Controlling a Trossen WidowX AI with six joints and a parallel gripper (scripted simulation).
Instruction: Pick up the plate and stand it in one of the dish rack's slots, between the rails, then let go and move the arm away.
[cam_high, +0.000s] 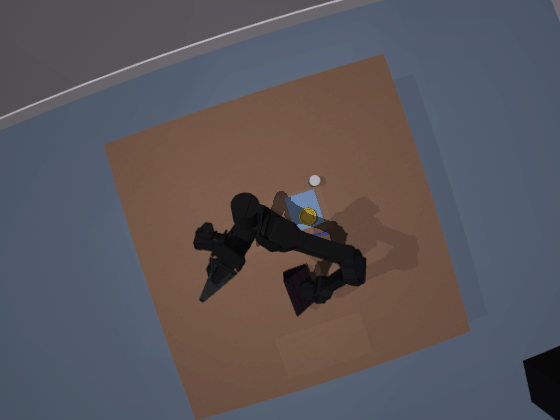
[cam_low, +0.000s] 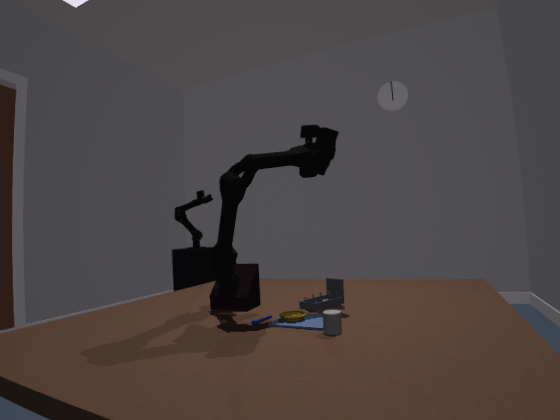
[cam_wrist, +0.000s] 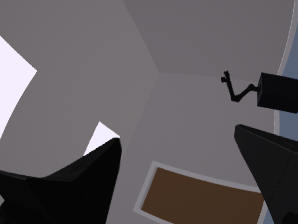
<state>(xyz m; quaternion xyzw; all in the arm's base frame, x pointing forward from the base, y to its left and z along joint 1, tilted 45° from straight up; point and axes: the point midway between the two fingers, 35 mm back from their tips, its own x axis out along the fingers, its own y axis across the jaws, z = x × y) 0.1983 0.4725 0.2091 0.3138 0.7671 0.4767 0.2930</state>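
The yellow plate is 7 cm ahead of my gripper tip, 31 cm to the right of it and 55 cm below it. From my gripper tip the other things lie so: grey dish rack 8 cm ahead, 11 cm to the right, 55 cm below; then light blue mat 9 cm ahead, 30 cm to the right, 57 cm below; then blue spoon 2 cm behind, 33 cm to the right, 57 cm below.
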